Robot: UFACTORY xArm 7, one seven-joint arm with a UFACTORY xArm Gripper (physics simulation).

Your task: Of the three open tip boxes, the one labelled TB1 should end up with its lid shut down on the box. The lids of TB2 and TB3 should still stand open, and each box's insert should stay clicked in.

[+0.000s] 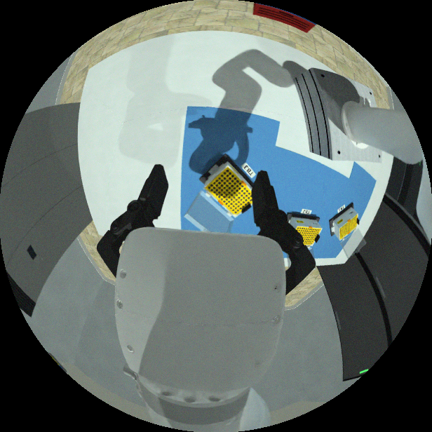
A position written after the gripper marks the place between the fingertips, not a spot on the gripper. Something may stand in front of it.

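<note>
You'd see the gripper (209, 176) here, and there's a clear lid (204, 212) as well.
</note>
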